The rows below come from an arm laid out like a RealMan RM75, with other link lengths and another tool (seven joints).
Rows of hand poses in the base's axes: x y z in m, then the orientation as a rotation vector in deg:
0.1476, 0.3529, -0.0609, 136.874, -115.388, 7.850
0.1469, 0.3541, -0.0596, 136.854, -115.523, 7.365
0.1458, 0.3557, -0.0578, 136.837, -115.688, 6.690
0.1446, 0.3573, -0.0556, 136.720, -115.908, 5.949
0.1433, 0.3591, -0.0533, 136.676, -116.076, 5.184
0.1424, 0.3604, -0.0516, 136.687, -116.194, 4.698
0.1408, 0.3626, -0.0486, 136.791, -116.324, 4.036
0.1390, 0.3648, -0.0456, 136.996, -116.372, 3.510
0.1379, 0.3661, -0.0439, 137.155, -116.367, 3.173
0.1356, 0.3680, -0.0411, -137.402, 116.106, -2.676
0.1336, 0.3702, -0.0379, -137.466, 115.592, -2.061
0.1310, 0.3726, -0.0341, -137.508, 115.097, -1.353
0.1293, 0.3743, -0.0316, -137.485, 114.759, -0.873
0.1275, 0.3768, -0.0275, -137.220, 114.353, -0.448
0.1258, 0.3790, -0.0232, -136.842, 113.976, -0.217
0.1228, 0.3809, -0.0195, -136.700, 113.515, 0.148
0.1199, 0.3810, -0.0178, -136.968, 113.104, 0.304
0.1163, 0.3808, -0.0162, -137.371, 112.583, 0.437
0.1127, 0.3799, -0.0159, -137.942, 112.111, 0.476
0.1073, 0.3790, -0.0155, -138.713, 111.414, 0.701
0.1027, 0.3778, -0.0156, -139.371, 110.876, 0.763
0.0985, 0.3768, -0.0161, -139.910, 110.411, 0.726
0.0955, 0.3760, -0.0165, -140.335, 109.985, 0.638
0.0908, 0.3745, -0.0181, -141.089, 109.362, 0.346
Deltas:
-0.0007, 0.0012, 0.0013, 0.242, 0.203, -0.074
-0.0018, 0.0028, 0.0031, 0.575, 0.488, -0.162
-0.0030, 0.0044, 0.0053, 0.906, 0.828, -0.319
-0.0043, 0.0062, 0.0076, 1.264, 1.166, -0.421
-0.0052, 0.0075, 0.0093, 1.521, 1.357, -0.472
-0.0068, 0.0097, 0.0123, 1.908, 1.586, -0.489
-0.0086, 0.0119, 0.0153, 2.259, 1.733, -0.423
-0.0097, 0.0132, 0.0170, 2.482, 1.829, -0.351
-0.0120, 0.0151, 0.0198, 2.828, 1.953, -0.117
-0.0140, 0.0173, 0.0230, 3.293, 2.073, 0.170
-0.0166, 0.0197, 0.0268, 3.799, 2.238, 0.439
-0.0183, 0.0214, 0.0293, 4.173, 2.324, 0.603
-0.0201, 0.0239, 0.0334, 4.701, 2.235, 0.713
-0.0218, 0.0261, 0.0377, 5.202, 2.006, 0.766
-0.0248, 0.0280, 0.0414, 5.657, 1.931, 0.951
-0.0277, 0.0281, 0.0431, 5.755, 1.982, 1.267
-0.0313, 0.0279, 0.0447, 5.813, 2.050, 1.692
-0.0349, 0.0270, 0.0450, 5.705, 2.177, 2.154
-0.0403, 0.0261, 0.0454, 5.655, 2.414, 2.807
-0.0449, 0.0249, 0.0453, 5.529, 2.577, 3.334
-0.0491, 0.0239, 0.0448, 5.398, 2.659, 3.777
-0.0521, 0.0231, 0.0444, 5.296, 2.674, 4.158
-0.0568, 0.0216, 0.0428, 4.996, 2.686, 4.763

